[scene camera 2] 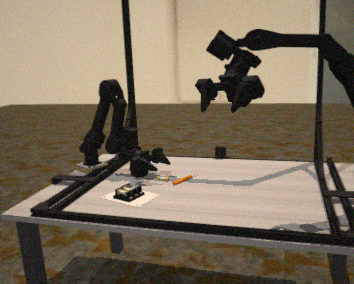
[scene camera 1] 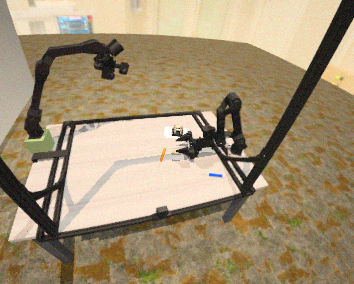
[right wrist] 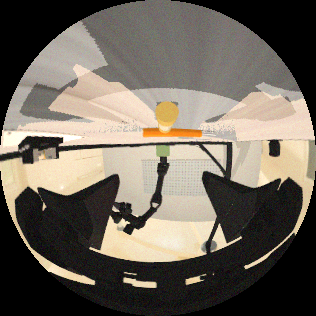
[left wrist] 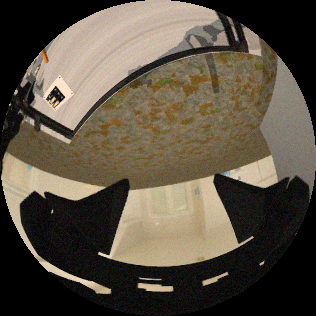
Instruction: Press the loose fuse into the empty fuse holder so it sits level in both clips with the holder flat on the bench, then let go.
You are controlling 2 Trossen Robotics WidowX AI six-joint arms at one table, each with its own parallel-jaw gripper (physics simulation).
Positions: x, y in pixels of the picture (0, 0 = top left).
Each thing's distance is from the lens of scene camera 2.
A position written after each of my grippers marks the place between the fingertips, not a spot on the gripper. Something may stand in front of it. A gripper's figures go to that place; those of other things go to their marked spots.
my left gripper (scene camera 2: 216, 111): 0.94 m
my right gripper (scene camera 2: 163, 166): 1.45 m
